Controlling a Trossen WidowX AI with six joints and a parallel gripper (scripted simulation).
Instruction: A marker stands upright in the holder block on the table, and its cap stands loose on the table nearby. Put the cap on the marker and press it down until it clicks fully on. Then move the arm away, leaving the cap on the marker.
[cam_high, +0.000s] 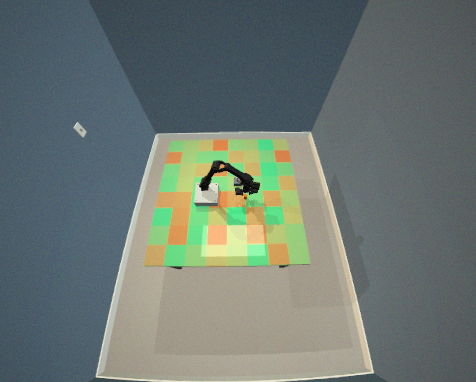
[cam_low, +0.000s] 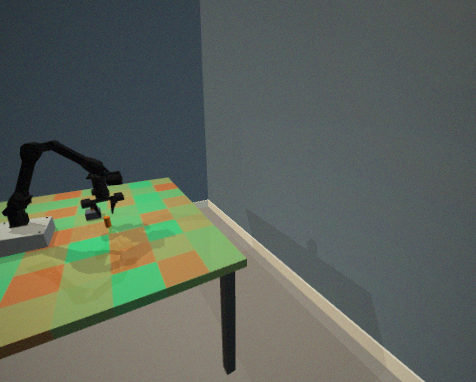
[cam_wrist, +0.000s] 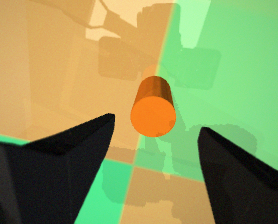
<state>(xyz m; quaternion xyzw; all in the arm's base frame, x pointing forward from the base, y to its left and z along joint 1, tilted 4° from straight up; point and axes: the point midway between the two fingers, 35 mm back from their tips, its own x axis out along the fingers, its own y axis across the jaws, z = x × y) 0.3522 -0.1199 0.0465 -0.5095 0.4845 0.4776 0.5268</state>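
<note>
The orange cap is 40 mm below my gripper tip. The rest, counted from my gripper tip: holder block 50 mm behind, 170 mm to the left, 40 mm below.
</note>
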